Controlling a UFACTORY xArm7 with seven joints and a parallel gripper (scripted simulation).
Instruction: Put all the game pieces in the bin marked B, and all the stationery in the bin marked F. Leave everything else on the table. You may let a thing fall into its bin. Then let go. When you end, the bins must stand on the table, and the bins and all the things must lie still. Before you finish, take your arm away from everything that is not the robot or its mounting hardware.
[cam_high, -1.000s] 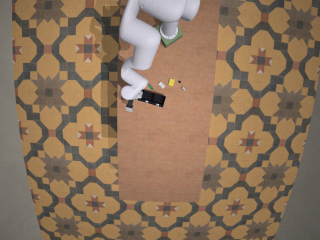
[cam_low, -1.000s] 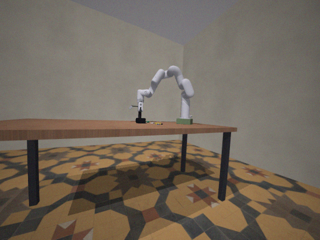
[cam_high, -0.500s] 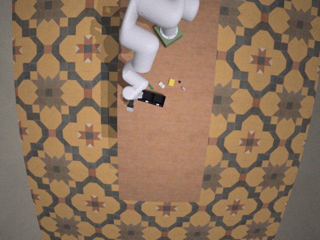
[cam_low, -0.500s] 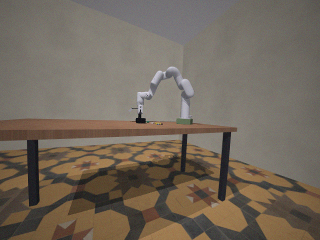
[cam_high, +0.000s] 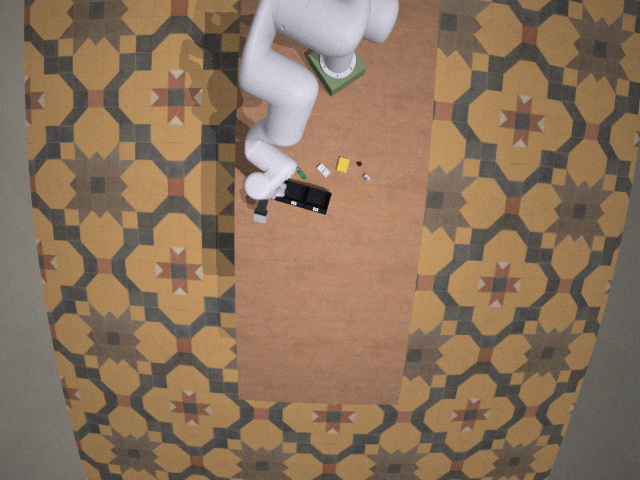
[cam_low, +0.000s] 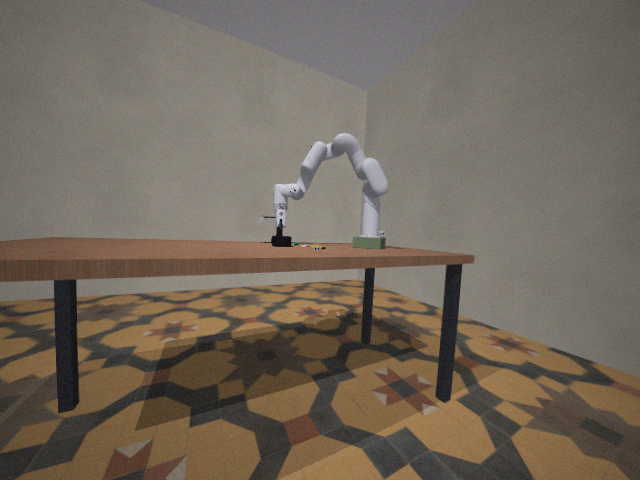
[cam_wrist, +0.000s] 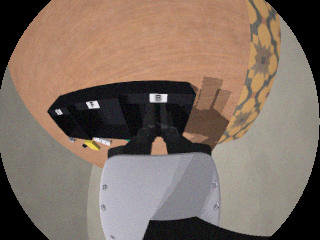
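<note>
My gripper is now 8 cm to the right of the black triple bin, 2 cm short of it and 1 cm above it. The rest, counted from my hand: yellow block: 25 cm to the left, 10 cm behind, 3 cm below; then white piece: 18 cm to the left, 8 cm behind, 3 cm below; then green piece: 10 cm to the left, 6 cm behind, 3 cm below.
</note>
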